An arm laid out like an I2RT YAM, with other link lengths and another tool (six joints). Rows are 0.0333 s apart.
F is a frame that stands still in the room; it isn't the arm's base.
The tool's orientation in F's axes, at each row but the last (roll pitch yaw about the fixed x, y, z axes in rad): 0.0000 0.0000 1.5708; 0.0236 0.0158 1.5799; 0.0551 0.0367 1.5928; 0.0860 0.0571 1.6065; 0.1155 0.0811 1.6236; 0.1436 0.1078 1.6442; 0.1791 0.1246 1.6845; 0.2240 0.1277 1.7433
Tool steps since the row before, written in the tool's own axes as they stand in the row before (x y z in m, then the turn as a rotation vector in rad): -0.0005 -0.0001 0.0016 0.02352 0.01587 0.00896; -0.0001 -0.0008 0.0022 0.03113 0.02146 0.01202; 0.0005 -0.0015 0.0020 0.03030 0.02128 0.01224; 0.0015 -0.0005 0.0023 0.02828 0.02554 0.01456; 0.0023 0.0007 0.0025 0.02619 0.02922 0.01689; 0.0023 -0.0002 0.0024 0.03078 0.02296 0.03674; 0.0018 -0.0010 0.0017 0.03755 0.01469 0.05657; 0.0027 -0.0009 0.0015 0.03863 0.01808 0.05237
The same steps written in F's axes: 0.0001 -0.0005 0.0016 -0.01587 0.02352 0.00896; 0.0009 -0.0001 0.0022 -0.02145 0.03113 0.01203; 0.0016 0.0006 0.0019 -0.02125 0.03031 0.01227; 0.0006 0.0016 0.0022 -0.02522 0.02830 0.01506; -0.0005 0.0025 0.0024 -0.02850 0.02627 0.01796; 0.0004 0.0026 0.0021 -0.01998 0.03349 0.03611; 0.0011 0.0021 0.0013 -0.00940 0.04372 0.05316; 0.0007 0.0030 0.0009 -0.01369 0.04363 0.04971
